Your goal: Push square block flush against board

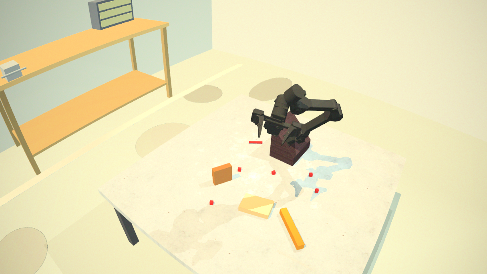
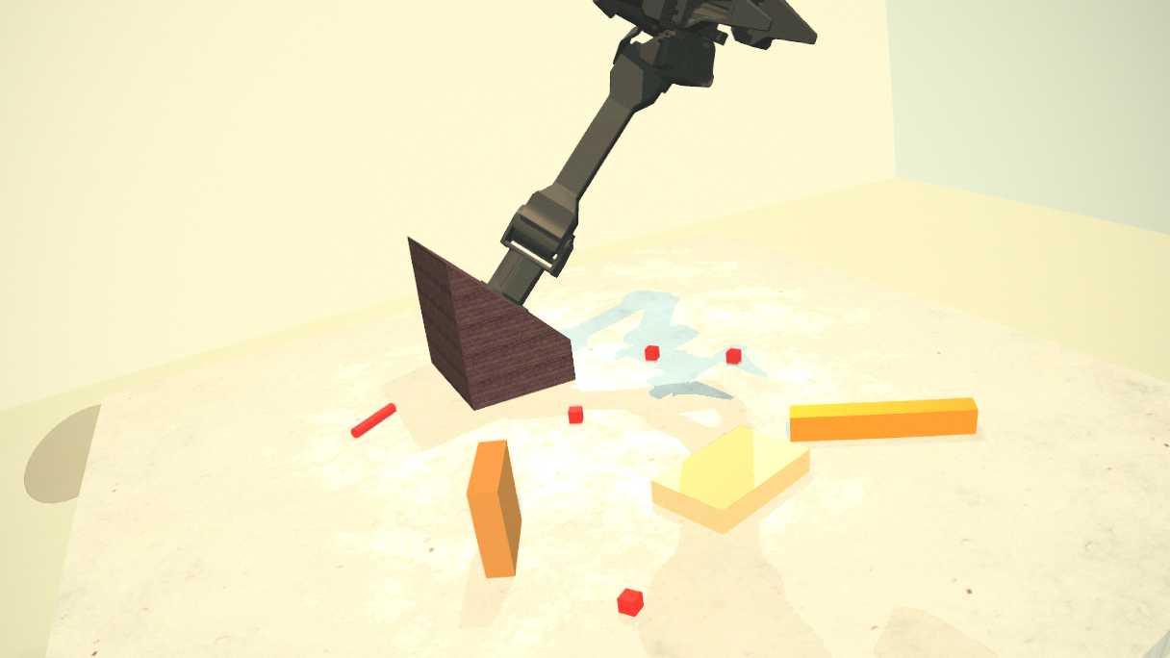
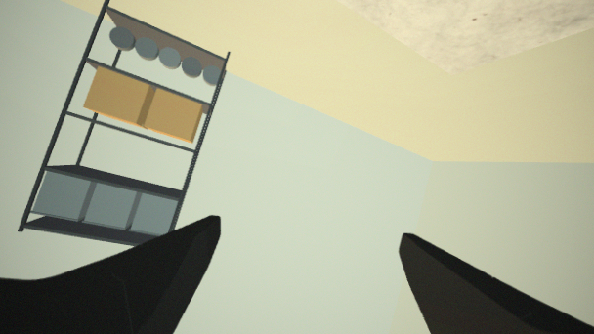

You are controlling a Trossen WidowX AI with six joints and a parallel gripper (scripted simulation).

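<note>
Right now my gripper tip is 5 cm past the square block, 32 cm to the left of it and 40 cm above it. From my gripper tip the other things lie so: orange-yellow bar 5 cm behind, 13 cm to the left, 44 cm below; red stick 41 cm behind, 41 cm to the right, 44 cm below; flat pale yellow slab 4 cm behind, 7 cm to the right, 44 cm below.
</note>
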